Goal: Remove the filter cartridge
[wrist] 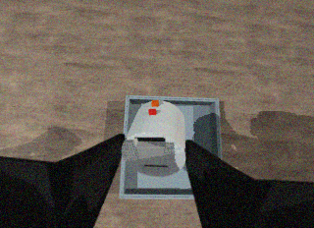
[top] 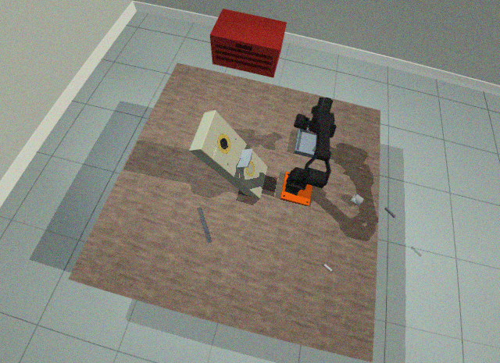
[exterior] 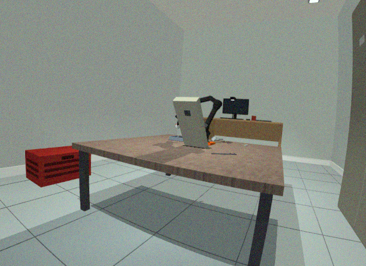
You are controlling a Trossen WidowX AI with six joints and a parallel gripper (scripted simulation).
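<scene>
Right now the grey tray is 30 mm behind my gripper tip and 130 mm below it. Also, from my gripper tip: round grey filter cartridge right at my gripper tip; small pale shelf 240 mm ahead, 310 mm to the left, 40 mm above; small pin 270 mm behind, 590 mm to the left, 140 mm below.
</scene>
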